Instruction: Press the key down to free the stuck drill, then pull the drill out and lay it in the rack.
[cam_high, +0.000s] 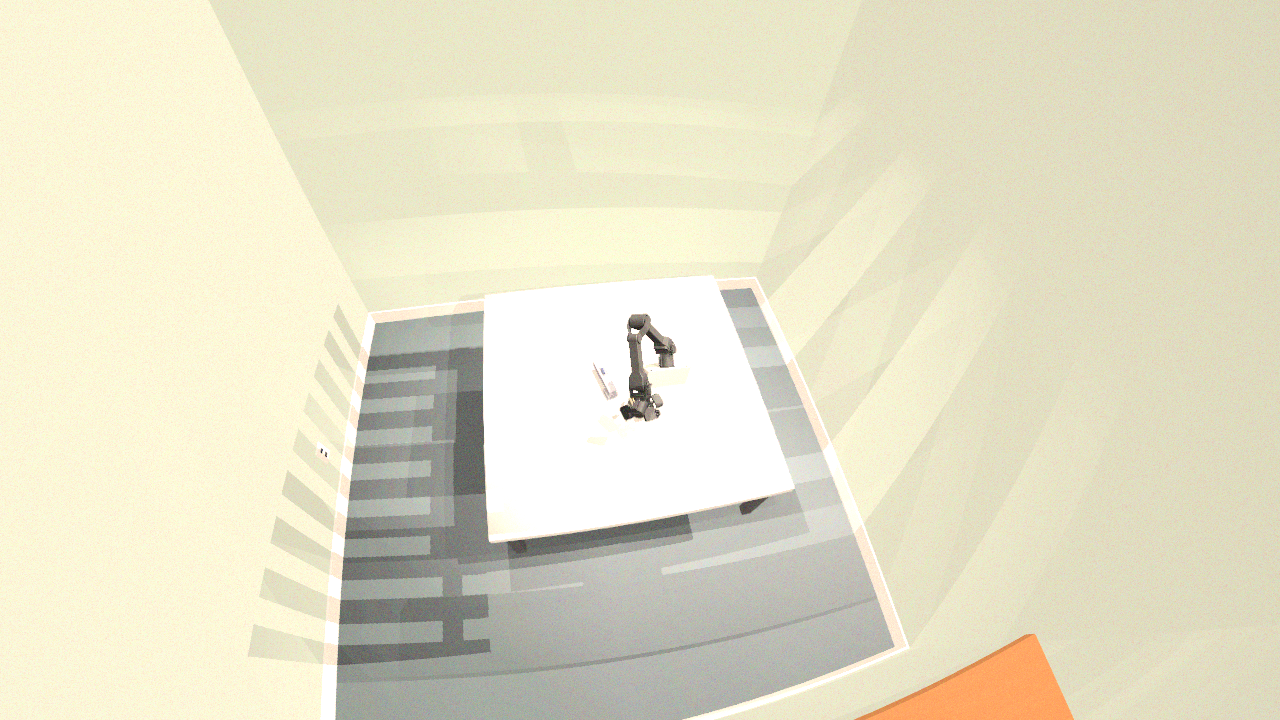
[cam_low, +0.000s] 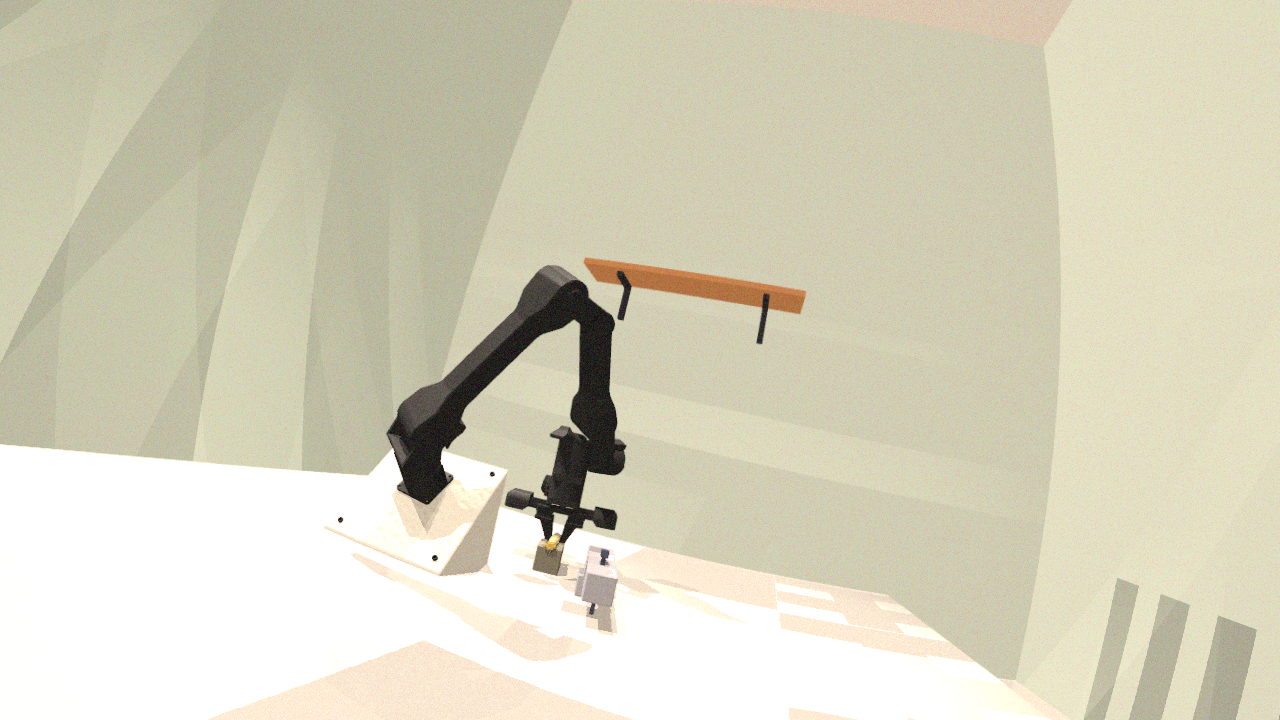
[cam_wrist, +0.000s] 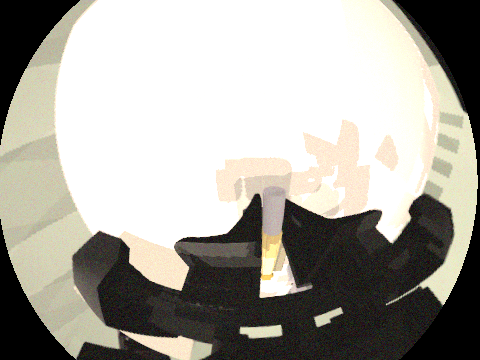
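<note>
The drill lies 1 cm ahead of my gripper tip, 4 cm to the right of it and 3 cm above it. Round my gripper tip: light grey box 15 cm ahead, 18 cm to the right, 3 cm above; then rack 2 cm ahead, 5 cm to the right, 1 cm above; then small dark key 16 cm ahead, 20 cm to the right, 4 cm above.
</note>
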